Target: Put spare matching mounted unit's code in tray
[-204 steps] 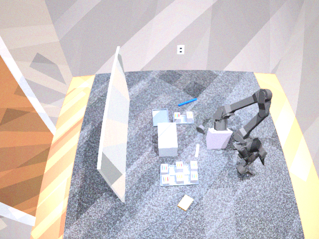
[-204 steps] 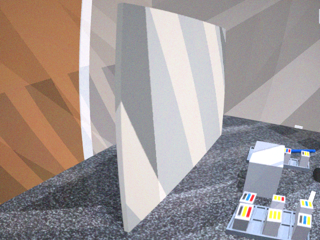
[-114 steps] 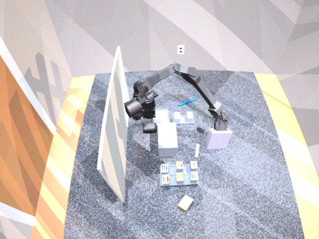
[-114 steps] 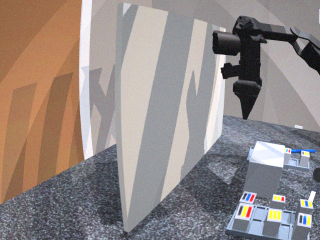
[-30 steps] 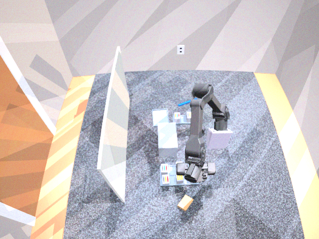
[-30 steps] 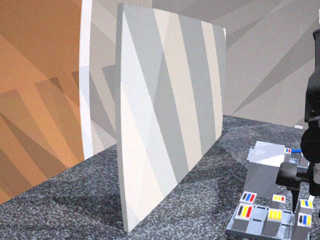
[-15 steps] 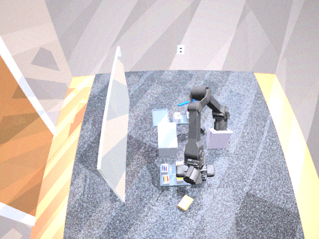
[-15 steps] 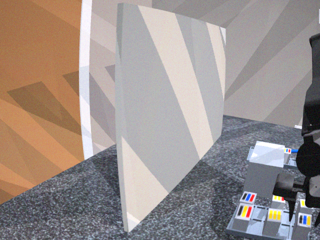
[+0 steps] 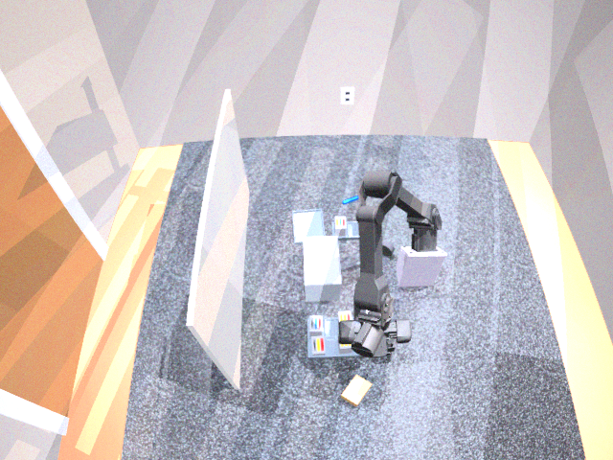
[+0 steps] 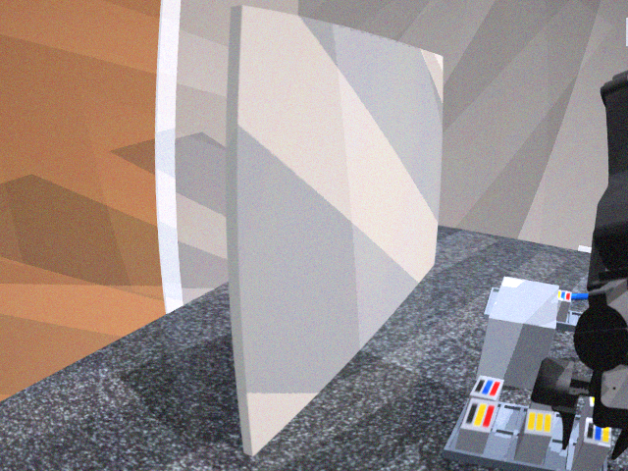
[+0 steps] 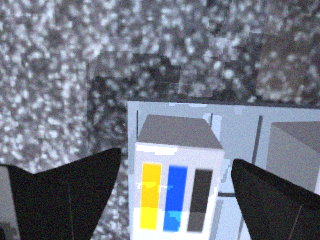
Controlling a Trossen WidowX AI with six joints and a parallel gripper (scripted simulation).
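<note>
Right now my gripper tip is 150 mm short of the light blue tray, 430 mm to the left of it and 20 mm above it. Round my gripper tip: dark cylinder: 90 mm behind, 310 mm to the right; then tan block: 50 mm ahead, 130 mm to the left, 10 mm below; then mounted unit: 120 mm ahead, 230 mm to the right, 30 mm above.
</note>
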